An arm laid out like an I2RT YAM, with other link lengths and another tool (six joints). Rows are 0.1 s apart.
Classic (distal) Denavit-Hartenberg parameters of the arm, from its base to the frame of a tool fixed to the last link. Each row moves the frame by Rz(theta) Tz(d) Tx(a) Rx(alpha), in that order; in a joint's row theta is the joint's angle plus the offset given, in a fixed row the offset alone. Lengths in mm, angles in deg.
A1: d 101.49; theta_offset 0; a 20.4; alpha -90
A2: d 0; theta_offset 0; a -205.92; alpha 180
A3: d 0; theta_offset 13.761; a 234.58; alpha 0
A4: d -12.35; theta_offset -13.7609; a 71.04; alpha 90
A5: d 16.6; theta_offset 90; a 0; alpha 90
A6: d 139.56; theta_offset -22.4; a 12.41; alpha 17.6
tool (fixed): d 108.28; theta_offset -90; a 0; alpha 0
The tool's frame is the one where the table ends.
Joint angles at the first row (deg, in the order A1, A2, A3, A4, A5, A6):
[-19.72 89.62 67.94 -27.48 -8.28 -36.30]
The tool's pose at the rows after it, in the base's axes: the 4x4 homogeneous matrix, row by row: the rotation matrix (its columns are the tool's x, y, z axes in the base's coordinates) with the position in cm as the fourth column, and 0 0 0 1 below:
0.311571 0.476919 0.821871 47.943; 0.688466 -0.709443 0.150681 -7.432; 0.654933 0.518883 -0.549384 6.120; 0 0 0 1
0.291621 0.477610 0.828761 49.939; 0.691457 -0.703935 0.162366 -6.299; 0.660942 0.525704 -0.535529 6.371; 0 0 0 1
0.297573 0.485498 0.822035 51.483; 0.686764 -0.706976 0.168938 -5.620; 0.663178 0.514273 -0.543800 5.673; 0 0 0 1
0.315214 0.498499 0.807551 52.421; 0.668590 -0.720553 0.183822 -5.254; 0.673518 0.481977 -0.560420 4.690; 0 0 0 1
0.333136 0.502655 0.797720 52.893; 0.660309 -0.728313 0.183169 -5.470; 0.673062 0.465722 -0.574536 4.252; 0 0 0 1
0.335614 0.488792 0.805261 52.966; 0.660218 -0.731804 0.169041 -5.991; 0.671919 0.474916 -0.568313 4.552; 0 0 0 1
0.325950 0.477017 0.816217 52.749; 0.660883 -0.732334 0.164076 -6.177; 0.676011 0.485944 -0.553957 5.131; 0 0 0 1
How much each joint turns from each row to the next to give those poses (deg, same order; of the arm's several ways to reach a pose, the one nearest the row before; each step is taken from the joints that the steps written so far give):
[3.17 2.44 3.21 1.64 0.55 2.01]
[2.42 3.89 3.80 1.17 0.91 1.44]
[1.59 4.74 4.27 -0.16 0.79 1.26]
[0.40 4.36 4.25 -1.57 -0.60 1.12]
[-0.09 2.62 3.26 -1.79 0.01 0.41]
[-0.31 -0.36 -0.22 0.47 0.47 0.17]
[-0.29 -1.76 -1.78 1.08 -0.08 0.01]

